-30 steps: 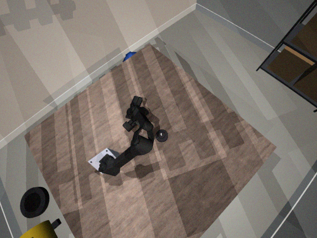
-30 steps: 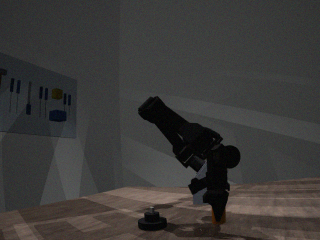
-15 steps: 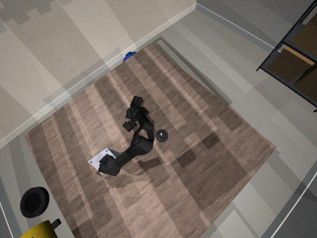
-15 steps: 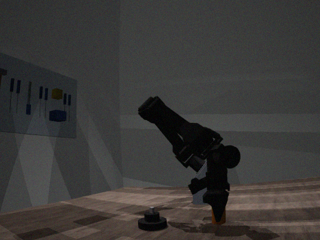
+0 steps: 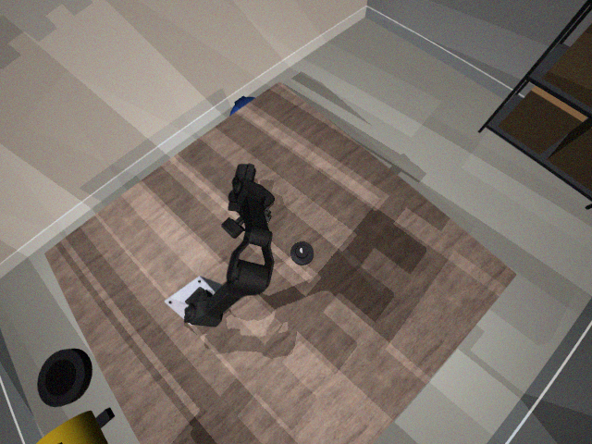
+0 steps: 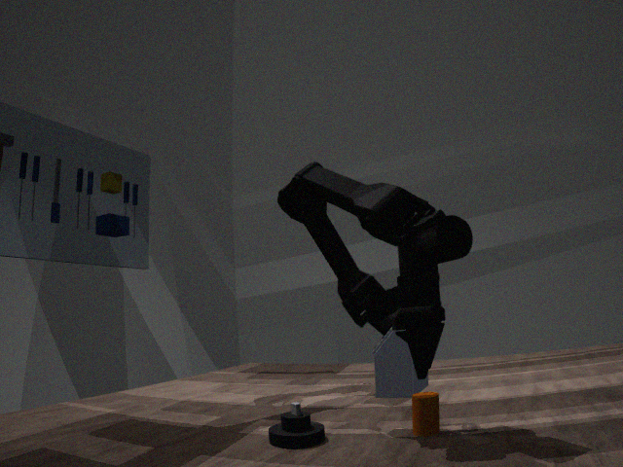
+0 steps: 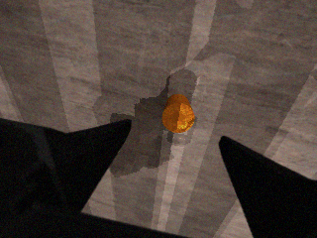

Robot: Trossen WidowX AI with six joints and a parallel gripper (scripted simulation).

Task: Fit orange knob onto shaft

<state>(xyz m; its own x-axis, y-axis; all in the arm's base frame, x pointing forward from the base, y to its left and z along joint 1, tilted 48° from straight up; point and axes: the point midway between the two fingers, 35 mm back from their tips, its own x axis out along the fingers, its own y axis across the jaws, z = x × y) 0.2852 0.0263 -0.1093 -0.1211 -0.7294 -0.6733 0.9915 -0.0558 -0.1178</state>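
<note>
The orange knob lies 50 mm below my gripper tip. Also, from my gripper tip: round black pedestal 50 mm ahead, 190 mm to the right, 60 mm below.
</note>
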